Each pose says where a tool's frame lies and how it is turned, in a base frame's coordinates. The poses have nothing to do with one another.
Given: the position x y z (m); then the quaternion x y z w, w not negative.
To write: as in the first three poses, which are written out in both.
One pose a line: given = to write
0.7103 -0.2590 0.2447 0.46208 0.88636 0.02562 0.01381 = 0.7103 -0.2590 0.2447 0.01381 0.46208 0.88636 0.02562
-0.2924 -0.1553 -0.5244 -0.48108 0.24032 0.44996 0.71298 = -0.2924 -0.1553 -0.5244 0.71298 -0.48108 0.24032 0.44996
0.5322 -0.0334 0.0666 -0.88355 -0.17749 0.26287 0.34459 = 0.5322 -0.0334 0.0666 0.34459 -0.88355 -0.17749 0.26287
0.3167 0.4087 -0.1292 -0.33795 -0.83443 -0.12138 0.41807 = 0.3167 0.4087 -0.1292 0.41807 -0.33795 -0.83443 -0.12138
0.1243 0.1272 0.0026 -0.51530 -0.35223 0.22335 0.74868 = 0.1243 0.1272 0.0026 0.74868 -0.51530 -0.35223 0.22335
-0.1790 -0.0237 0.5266 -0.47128 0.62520 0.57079 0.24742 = -0.1790 -0.0237 0.5266 0.24742 -0.47128 0.62520 0.57079
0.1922 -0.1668 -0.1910 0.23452 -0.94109 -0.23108 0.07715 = 0.1922 -0.1668 -0.1910 0.07715 0.23452 -0.94109 -0.23108
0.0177 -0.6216 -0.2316 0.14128 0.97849 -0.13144 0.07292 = 0.0177 -0.6216 -0.2316 0.07292 0.14128 0.97849 -0.13144
